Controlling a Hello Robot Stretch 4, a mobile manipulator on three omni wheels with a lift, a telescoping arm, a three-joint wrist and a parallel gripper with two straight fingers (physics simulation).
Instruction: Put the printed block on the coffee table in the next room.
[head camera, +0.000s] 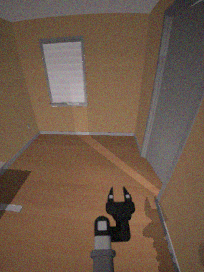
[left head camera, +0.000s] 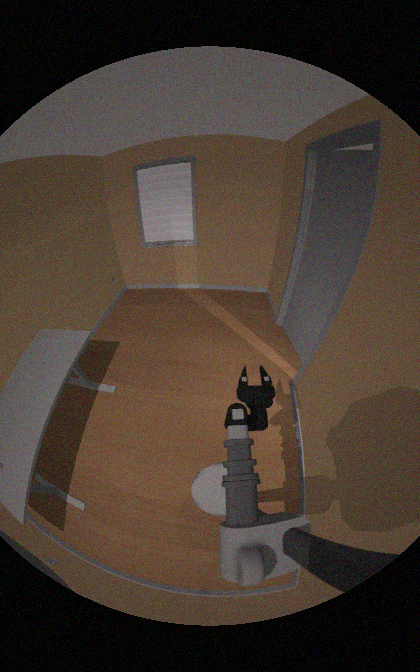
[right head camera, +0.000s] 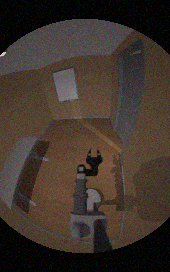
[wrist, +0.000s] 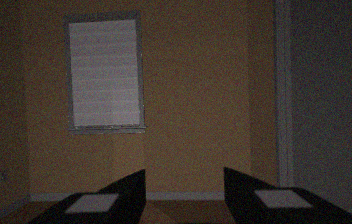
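Where they show: gripper, fingertip midpoint: (head camera: 117, 187) (left head camera: 252, 366) (right head camera: 93, 148) (wrist: 184, 184); robot's base, origin of the base link: (left head camera: 220, 487) (right head camera: 88, 198).
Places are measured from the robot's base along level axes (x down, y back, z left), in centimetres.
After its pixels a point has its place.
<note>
My gripper (head camera: 118, 189) @[z -9.4, x -94.8, y -49.8 cm] (left head camera: 253, 369) @[z -9.4, x -94.8, y -49.8 cm] (right head camera: 94, 150) @[z -9.4, x -94.8, y -49.8 cm] (wrist: 184, 184) @[z -9.4, x -94.8, y -49.8 cm] is open, with its two black fingers apart and nothing between them. It hangs above the wood floor, left of the right-hand wall, and points toward the far wall. The printed block does not show in these views. A pale, flat-topped piece of furniture (left head camera: 35, 390) (right head camera: 19, 167) with light legs stands along the left wall; I cannot tell whether it is the coffee table.
A tall doorway with a grey frame (head camera: 160, 75) @[z -86.5, x -144.3, y -182.6 cm] (left head camera: 301, 225) @[z -83.7, x -129.3, y -183.8 cm] (wrist: 284, 90) @[z -85.6, x -109.3, y -183.5 cm] opens in the right wall, ahead of the gripper, with grey surface beyond it. A window (head camera: 66, 72) @[z 64.6, x -145.3, y -279.1 cm] (left head camera: 166, 202) @[z 65.4, x -141.0, y -279.3 cm] (right head camera: 66, 84) @[z 61.6, x -141.0, y -278.9 cm] (wrist: 104, 72) @[z 68.1, x -142.2, y -279.6 cm] is in the far wall. A pale round shape (left head camera: 207, 490) @[z 9.1, x -18.8, y 0.5 cm] shows beside the arm.
</note>
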